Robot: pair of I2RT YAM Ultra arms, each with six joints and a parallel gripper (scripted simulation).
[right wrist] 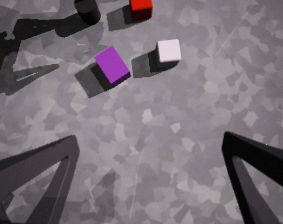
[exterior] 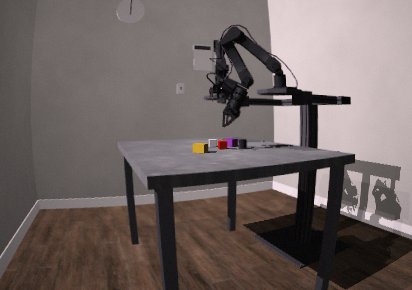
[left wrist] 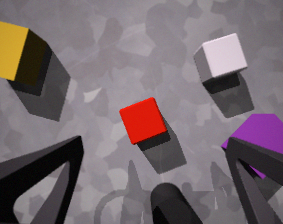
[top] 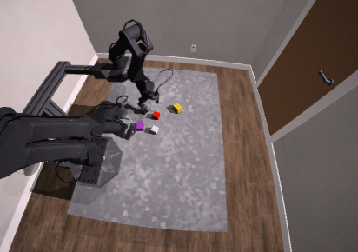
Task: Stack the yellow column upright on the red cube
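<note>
Now: left hand 170 mm short of the yellow column, 100 mm above it and 60 mm to the right of it. From my left hand the other things lie so: white cube: 120 mm to the right, 100 mm below, 10 mm ahead; then dark cylinder: 100 mm below, 80 mm behind, 40 mm to the left; then red cube: 100 mm below, 20 mm ahead, 10 mm to the right.
</note>
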